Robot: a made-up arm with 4 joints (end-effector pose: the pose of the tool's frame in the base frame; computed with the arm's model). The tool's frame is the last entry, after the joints.
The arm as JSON. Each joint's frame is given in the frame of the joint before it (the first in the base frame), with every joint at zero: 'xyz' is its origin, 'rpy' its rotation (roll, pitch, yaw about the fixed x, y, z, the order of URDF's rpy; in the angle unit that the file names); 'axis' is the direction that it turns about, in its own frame. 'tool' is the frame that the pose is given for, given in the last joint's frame.
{
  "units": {
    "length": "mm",
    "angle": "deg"
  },
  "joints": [
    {
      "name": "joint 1",
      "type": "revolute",
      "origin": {
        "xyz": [
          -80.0,
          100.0,
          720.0
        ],
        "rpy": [
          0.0,
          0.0,
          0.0
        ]
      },
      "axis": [
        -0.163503,
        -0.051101,
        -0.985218
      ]
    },
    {
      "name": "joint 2",
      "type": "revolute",
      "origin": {
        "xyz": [
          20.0,
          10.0,
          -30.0
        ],
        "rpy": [
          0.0,
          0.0,
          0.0
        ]
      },
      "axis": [
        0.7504,
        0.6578,
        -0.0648
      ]
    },
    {
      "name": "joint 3",
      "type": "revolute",
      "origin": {
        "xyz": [
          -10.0,
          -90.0,
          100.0
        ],
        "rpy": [
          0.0,
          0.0,
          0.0
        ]
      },
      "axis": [
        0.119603,
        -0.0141,
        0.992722
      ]
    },
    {
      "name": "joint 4",
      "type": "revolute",
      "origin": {
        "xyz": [
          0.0,
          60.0,
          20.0
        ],
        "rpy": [
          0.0,
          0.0,
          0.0
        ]
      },
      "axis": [
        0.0,
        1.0,
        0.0
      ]
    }
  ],
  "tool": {
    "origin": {
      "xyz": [
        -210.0,
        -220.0,
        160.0
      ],
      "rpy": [
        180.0,
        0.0,
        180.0
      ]
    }
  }
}
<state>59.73 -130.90 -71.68 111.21</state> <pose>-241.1 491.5 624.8 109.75 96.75 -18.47</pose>
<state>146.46 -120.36 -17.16 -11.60</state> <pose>90.0 335.8 447.1 -46.11 -3.64 135.48</pose>
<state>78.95 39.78 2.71 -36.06</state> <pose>-410.5 254.5 774.2 100.57 110.68 6.67</pose>
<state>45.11 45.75 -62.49 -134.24</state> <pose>-315.3 143.2 563.2 63.89 68.73 -92.59</pose>
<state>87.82 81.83 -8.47 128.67</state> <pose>-309.2 -113.4 424.5 33.20 -34.24 -111.67</pose>
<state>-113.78 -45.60 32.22 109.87</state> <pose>-116.7 136.9 1084.9 102.88 -81.27 116.63</pose>
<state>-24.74 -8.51 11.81 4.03</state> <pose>-129.1 -218.4 974.2 -55.87 169.54 -2.27</pose>
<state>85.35 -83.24 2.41 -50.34</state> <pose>-313.1 358.1 710.6 11.08 74.88 -135.27</pose>
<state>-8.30 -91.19 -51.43 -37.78</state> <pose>-297.0 8.8 492.5 18.14 48.32 -39.91</pose>
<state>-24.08 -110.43 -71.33 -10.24</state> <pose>-266.1 70.0 414.8 29.93 54.94 -8.48</pose>
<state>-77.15 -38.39 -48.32 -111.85</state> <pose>78.5 -40.6 550.4 -2.89 34.42 27.81</pose>
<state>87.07 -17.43 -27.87 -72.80</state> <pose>-248.2 317.4 611.4 72.60 55.82 -102.09</pose>
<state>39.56 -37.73 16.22 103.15</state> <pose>-0.9 81.6 1100.5 -48.62 -83.03 12.27</pose>
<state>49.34 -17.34 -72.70 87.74</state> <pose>-290.9 150.7 1078.0 -117.63 -69.23 -70.92</pose>
